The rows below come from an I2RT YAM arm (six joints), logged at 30 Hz.
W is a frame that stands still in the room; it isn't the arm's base.
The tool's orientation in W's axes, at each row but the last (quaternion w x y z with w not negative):
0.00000 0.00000 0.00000 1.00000
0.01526 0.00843 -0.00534 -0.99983
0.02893 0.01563 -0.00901 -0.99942
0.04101 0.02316 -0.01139 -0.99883
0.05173 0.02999 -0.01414 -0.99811
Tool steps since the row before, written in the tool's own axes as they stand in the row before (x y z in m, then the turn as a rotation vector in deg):
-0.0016 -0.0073 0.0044 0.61 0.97 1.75
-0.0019 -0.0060 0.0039 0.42 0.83 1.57
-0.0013 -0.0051 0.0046 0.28 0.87 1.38
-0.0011 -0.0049 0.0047 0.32 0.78 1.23
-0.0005 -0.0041 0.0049 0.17 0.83 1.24
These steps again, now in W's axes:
0.0016 0.0073 0.0044 -0.61 -0.97 1.75
0.0016 0.0061 0.0039 -0.42 -0.83 1.57
0.0009 0.0052 0.0045 -0.27 -0.86 1.39
0.0005 0.0051 0.0046 -0.31 -0.78 1.23
-0.0002 0.0043 0.0048 -0.16 -0.81 1.25

